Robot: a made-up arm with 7 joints. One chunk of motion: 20 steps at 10 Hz.
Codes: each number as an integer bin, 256 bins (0 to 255) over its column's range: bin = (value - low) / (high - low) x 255, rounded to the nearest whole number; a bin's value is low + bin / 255 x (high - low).
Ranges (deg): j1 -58..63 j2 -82..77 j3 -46..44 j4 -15..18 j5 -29..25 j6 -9..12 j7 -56..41
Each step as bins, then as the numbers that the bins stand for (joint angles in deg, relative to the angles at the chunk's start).
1 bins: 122 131 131 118 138 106 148
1 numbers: -0.11 -0.32 0.24 0.27 0.22 -0.27 0.30
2 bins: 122 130 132 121 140 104 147
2 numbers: -0.11 -0.94 0.59 0.66 0.65 -0.44 -0.08
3 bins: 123 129 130 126 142 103 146
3 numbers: 0.36 -1.56 -0.12 1.31 1.07 -0.52 -0.46
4 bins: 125 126 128 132 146 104 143
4 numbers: 1.31 -3.44 -0.82 2.08 1.92 -0.44 -1.60
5 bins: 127 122 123 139 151 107 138
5 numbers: 2.26 -5.93 -2.59 2.99 2.98 -0.19 -3.51
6 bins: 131 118 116 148 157 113 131
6 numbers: 4.16 -8.42 -5.06 4.15 4.25 0.31 -6.17
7 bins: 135 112 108 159 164 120 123
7 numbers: 6.06 -12.16 -7.88 5.58 5.73 0.88 -9.21
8 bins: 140 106 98 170 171 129 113
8 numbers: 8.43 -15.91 -11.41 7.00 7.21 1.62 -13.02
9 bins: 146 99 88 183 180 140 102
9 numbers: 11.28 -20.27 -14.94 8.68 9.12 2.53 -17.20
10 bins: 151 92 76 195 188 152 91
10 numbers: 13.65 -24.64 -19.18 10.24 10.81 3.52 -21.38
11 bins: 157 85 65 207 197 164 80
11 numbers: 16.50 -29.00 -23.06 11.79 12.72 4.51 -25.57
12 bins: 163 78 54 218 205 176 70
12 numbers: 19.35 -33.36 -26.94 13.21 14.41 5.49 -29.37
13 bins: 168 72 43 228 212 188 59
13 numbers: 21.72 -37.11 -30.82 14.51 15.89 6.48 -33.56
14 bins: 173 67 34 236 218 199 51
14 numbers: 24.09 -40.22 -34.00 15.54 17.16 7.39 -36.60
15 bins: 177 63 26 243 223 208 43
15 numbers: 25.99 -42.72 -36.82 16.45 18.22 8.13 -39.64
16 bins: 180 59 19 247 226 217 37
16 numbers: 27.41 -45.21 -39.29 16.96 18.86 8.87 -41.93
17 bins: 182 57 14 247 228 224 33
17 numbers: 28.36 -46.46 -41.06 16.96 19.28 9.45 -43.45
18 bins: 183 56 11 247 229 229 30
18 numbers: 28.84 -47.08 -42.12 16.96 19.49 9.86 -44.59
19 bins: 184 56 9 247 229 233 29
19 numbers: 29.31 -47.08 -42.82 16.96 19.49 10.19 -44.97
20 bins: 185 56 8 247 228 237 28
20 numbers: 29.78 -47.08 -43.18 16.96 19.28 10.52 -45.35
